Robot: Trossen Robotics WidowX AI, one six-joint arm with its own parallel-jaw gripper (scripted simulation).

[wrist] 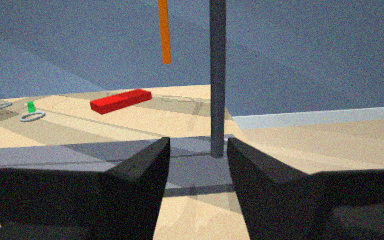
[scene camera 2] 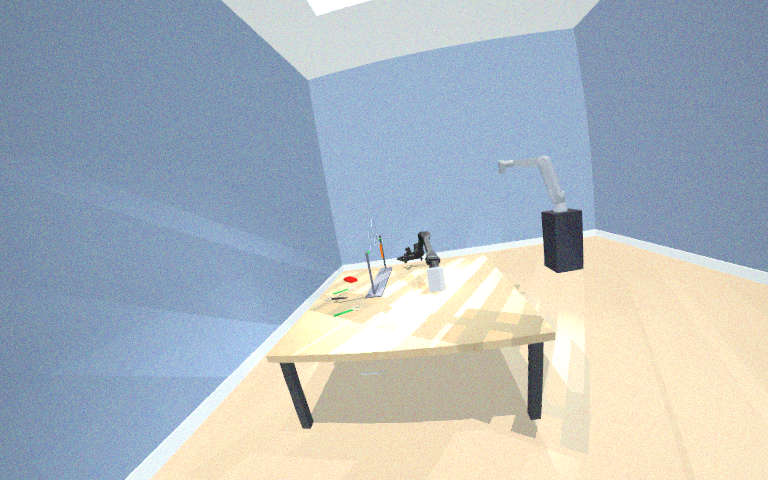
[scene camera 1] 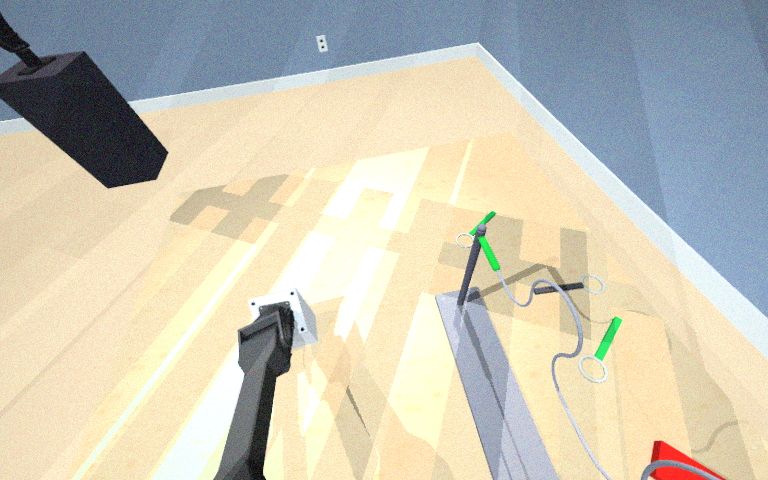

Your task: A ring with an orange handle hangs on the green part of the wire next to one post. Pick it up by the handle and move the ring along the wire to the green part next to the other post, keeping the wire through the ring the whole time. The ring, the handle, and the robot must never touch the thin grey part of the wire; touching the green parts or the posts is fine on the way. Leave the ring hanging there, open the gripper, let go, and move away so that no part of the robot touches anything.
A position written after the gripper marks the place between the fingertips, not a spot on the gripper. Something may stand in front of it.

In view: the gripper (wrist: 198,144) and a red block (wrist: 121,100).
